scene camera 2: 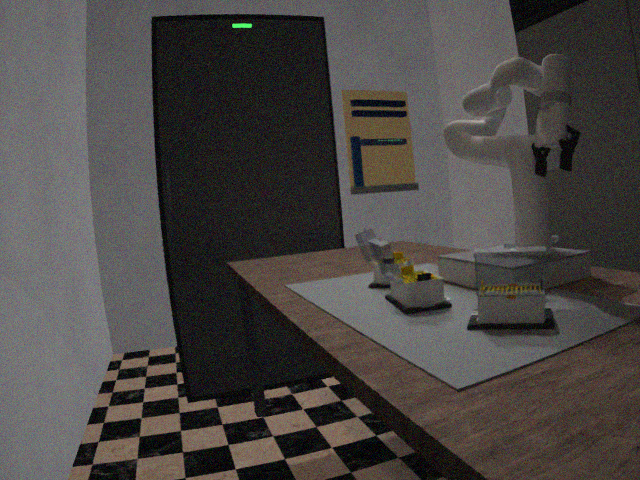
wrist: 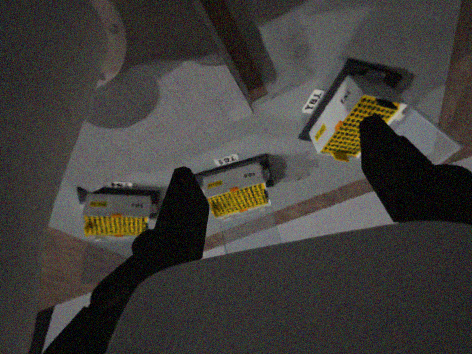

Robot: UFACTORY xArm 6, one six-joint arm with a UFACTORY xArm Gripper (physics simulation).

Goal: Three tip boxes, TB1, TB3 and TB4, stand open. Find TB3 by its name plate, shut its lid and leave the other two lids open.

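Three tip boxes with yellow tips stand with clear lids raised. In the wrist view the right box has a plate reading TB1 and is turned at an angle; its lid tilts back. The middle box has a blurred plate, perhaps TB3. The left box has a plate too blurred to read. In the scene view stand a near box, a middle box and a far box, names unreadable. My gripper is open and empty, high above the table.
The boxes stand on a grey mat on a wooden table. A low pale block lies behind them, near the arm's base. A dark door and a yellow poster are beyond the table.
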